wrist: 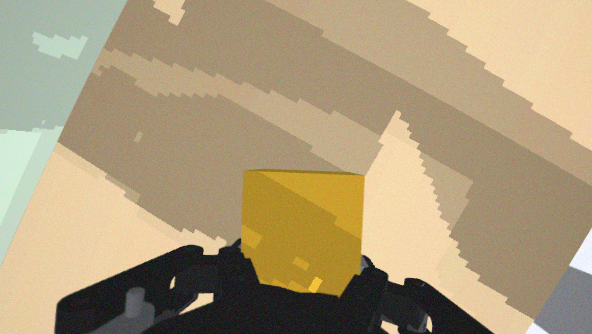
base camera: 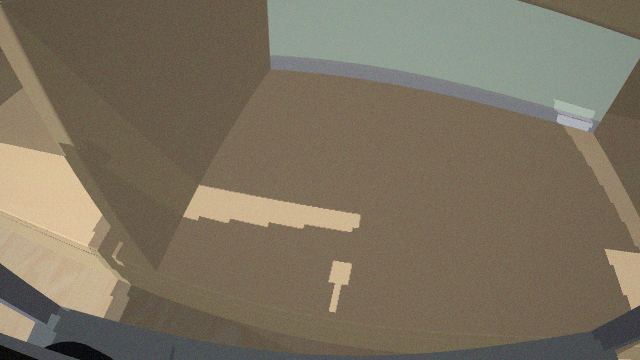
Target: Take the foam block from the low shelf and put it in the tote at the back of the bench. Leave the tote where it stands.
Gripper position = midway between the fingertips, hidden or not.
Note:
In view: my gripper (wrist: pixel 302 252), a yellow foam block (wrist: pixel 302 229) and a low shelf (wrist: pixel 465 126).
The base camera view misses the yellow foam block: it is out of frame.

